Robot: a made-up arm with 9 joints. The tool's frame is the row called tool. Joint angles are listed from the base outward. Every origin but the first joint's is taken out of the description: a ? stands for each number. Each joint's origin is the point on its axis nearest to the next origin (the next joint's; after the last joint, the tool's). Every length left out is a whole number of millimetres.
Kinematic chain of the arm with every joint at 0, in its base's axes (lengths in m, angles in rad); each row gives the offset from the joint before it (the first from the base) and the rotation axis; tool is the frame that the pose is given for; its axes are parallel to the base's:
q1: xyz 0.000 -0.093 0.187 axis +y
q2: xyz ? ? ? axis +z
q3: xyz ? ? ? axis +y
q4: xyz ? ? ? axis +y
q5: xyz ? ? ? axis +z
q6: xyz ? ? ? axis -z
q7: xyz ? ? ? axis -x
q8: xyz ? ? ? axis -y
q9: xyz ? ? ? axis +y
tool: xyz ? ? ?
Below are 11 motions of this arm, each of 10 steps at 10 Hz.
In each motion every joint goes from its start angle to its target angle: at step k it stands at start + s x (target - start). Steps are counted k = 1, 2, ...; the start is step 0. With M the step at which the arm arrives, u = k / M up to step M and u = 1 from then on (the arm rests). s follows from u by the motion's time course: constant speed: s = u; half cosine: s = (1 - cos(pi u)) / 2; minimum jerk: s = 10 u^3 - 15 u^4 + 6 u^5.
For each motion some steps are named. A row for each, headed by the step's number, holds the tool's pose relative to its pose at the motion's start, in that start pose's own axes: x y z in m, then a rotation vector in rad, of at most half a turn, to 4 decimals.
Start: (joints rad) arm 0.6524 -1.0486 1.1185 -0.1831 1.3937 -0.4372 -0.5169 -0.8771 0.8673
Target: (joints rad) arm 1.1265 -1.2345 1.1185 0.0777 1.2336 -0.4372 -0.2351 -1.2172 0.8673
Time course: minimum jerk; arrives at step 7
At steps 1, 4, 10:
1: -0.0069 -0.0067 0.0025 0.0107 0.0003 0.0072
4: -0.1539 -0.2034 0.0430 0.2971 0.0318 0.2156
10: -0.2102 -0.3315 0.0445 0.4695 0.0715 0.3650

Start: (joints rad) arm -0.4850 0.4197 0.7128 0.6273 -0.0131 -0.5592 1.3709 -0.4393 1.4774
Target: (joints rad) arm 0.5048 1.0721 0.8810 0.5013 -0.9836 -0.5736 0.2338 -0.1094 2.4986
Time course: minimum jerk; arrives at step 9
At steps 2, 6, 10:
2: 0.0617 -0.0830 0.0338 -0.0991 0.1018 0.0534
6: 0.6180 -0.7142 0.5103 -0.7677 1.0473 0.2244
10: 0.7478 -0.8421 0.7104 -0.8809 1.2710 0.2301

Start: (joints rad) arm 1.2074 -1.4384 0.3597 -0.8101 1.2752 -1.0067 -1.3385 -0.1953 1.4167
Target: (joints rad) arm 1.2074 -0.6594 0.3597 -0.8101 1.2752 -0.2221 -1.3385 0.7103 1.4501
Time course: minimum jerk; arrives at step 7
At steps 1, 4, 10:
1: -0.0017 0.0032 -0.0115 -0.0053 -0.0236 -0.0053
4: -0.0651 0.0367 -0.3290 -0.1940 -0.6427 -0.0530
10: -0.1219 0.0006 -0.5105 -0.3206 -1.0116 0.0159

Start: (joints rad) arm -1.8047 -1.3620 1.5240 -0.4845 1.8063 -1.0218 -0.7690 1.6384 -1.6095
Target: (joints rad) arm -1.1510 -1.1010 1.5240 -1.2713 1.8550 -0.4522 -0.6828 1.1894 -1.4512
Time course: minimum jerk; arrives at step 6
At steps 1, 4, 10:
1: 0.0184 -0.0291 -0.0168 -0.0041 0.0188 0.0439
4: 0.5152 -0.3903 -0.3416 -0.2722 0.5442 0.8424
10: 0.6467 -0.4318 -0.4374 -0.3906 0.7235 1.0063

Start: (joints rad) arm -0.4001 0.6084 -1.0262 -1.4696 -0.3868 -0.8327 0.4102 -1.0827 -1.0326
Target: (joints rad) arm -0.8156 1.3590 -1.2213 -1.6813 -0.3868 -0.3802 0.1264 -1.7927 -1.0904
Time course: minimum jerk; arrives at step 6
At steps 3, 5, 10:
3: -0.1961 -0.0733 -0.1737 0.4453 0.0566 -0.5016
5: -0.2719 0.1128 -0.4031 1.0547 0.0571 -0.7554
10: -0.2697 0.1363 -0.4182 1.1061 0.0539 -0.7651

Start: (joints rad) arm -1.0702 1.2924 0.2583 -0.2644 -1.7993 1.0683 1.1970 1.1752 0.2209
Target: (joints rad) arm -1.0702 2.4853 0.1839 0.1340 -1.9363 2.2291 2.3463 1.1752 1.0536
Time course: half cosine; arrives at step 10
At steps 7, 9, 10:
7: 0.5560 0.2965 0.1417 -0.7345 0.7276 0.2859
9: 0.6427 0.3962 0.1779 -0.8600 0.8947 0.3168
10: 0.6529 0.4104 0.1831 -0.8762 0.9160 0.3221

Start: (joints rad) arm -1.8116 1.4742 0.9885 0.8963 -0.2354 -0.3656 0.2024 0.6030 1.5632
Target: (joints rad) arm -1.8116 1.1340 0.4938 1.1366 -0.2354 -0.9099 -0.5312 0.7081 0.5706
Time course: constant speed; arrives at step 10
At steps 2, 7, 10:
2: 0.0957 0.0215 0.0074 0.0433 -0.2966 0.2308
7: 0.3129 0.1501 0.0542 0.3269 -0.9481 0.7724
10: 0.4102 0.2777 0.0999 0.6114 -1.2429 1.0584

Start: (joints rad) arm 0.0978 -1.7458 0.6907 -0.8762 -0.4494 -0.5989 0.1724 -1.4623 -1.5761
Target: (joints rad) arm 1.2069 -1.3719 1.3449 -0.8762 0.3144 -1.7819 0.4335 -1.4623 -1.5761
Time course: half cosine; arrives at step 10
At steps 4, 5, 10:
4: 0.2825 0.7853 -0.0183 -0.2336 0.1583 0.9068
5: 0.2315 1.1513 -0.1502 -0.2655 0.2951 1.2832
10: -0.3836 1.8752 -0.6691 0.1522 0.9541 2.1689

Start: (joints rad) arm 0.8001 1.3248 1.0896 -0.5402 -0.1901 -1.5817 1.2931 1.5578 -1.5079
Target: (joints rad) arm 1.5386 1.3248 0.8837 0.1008 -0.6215 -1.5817 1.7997 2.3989 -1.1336
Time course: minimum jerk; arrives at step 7
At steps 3, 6, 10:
3: 0.2813 -0.1127 0.1807 -0.0847 -0.1965 0.1471
6: 0.6240 -0.1212 0.5913 -0.1976 -0.5465 0.2789
10: 0.6329 -0.1174 0.6080 -0.2010 -0.5615 0.2815

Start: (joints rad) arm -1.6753 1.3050 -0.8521 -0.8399 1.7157 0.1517 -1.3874 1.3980 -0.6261
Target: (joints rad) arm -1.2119 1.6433 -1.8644 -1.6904 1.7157 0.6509 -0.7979 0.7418 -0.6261
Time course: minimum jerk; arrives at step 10
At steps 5, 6, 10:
5: 0.2668 0.2954 0.3359 0.2841 -0.2637 1.1206
6: 0.1891 0.4425 0.5348 0.2426 -0.4041 1.5496
10: -0.1860 0.5738 0.8324 -0.0029 -0.7144 2.2613

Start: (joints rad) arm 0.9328 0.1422 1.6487 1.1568 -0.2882 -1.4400 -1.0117 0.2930 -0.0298
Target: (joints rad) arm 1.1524 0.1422 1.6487 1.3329 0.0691 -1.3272 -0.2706 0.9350 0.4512
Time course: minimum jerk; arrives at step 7
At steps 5, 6, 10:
5: -0.0702 0.2901 0.0310 -0.2621 0.0996 0.1967
6: -0.0753 0.3318 0.0363 -0.2883 0.1049 0.2393
10: -0.0762 0.3397 0.0374 -0.2930 0.1056 0.2477

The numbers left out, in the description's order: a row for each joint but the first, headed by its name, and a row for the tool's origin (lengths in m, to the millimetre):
q2: 0.101 0.000 0.755
q3: -0.055 0.022 0.000
q4: -0.135 0.000 0.072
q5: -0.289 0.000 0.006
q6: -0.340 0.019 0.000
q7: 0.379 -0.344 0.000
q8: 0.000 -0.314 0.066
q9: -0.013 0.000 0.082
tool: 0.004 0.000 0.076

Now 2 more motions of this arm.
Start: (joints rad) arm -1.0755 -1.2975 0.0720 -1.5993 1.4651 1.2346 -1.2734 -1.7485 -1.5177
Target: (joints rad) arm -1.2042 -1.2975 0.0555 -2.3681 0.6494 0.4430 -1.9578 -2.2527 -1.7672
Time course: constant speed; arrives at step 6
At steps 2, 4, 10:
2: -0.0265 0.0358 -0.0705 0.0877 -0.0127 0.2865
4: -0.0157 0.0734 -0.1592 0.1294 0.0304 0.5917
10: 0.0263 0.1218 -0.2512 0.1193 0.1294 0.8998

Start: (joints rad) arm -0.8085 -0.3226 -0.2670 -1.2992 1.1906 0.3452 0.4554 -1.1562 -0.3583
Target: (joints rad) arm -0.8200 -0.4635 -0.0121 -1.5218 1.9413 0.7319 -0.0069 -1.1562 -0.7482
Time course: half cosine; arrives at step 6
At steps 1, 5, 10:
1: 0.0214 -0.0085 0.0107 0.0005 -0.0291 0.0361
5: 0.3474 -0.0321 0.1709 0.1014 -0.3151 0.5075
10: 0.3752 -0.0259 0.1835 0.1168 -0.3297 0.5428

